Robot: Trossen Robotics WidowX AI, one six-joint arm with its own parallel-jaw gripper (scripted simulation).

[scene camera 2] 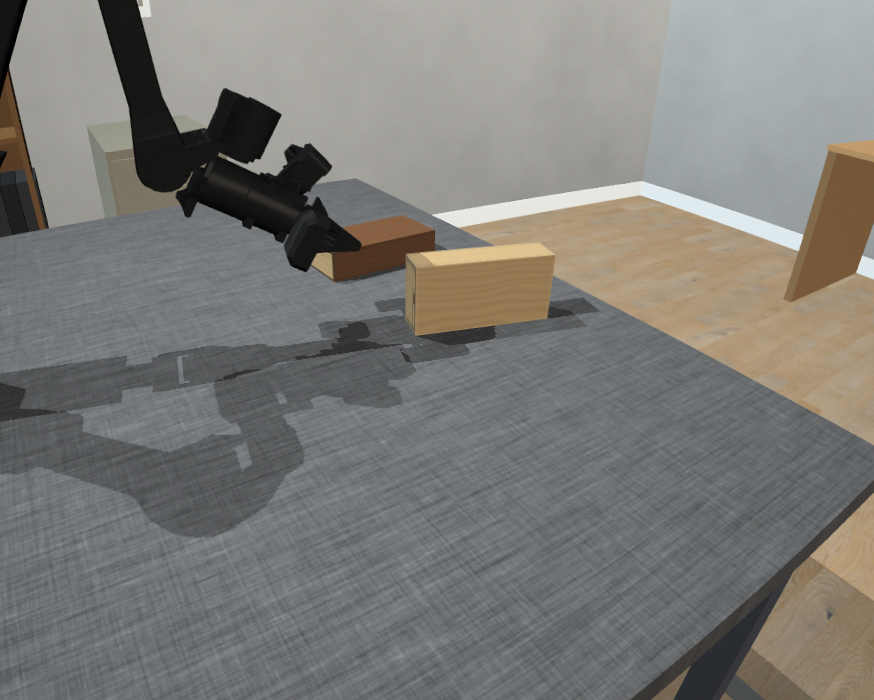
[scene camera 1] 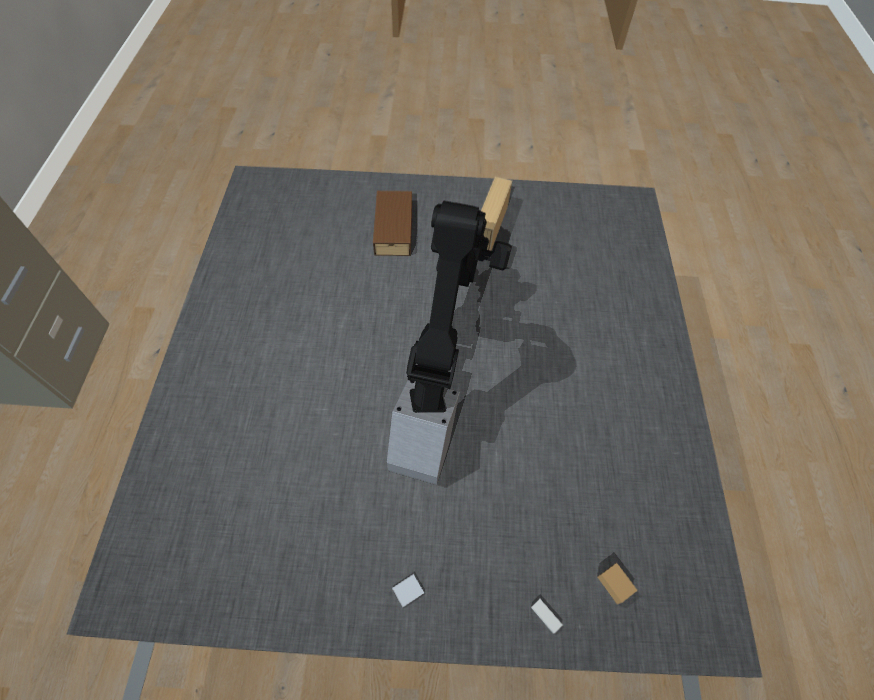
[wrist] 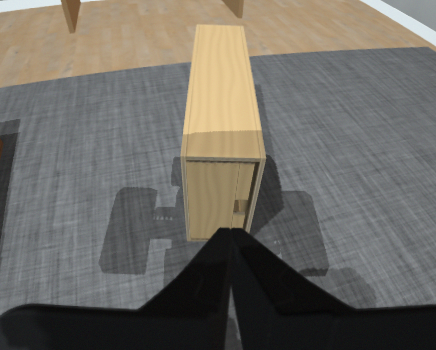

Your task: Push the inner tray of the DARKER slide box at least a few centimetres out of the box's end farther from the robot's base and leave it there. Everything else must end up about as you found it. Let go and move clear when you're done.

Scene:
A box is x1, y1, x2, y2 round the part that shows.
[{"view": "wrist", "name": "my gripper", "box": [0, 227, 435, 349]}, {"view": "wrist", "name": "lighter slide box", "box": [180, 24, 265, 241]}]

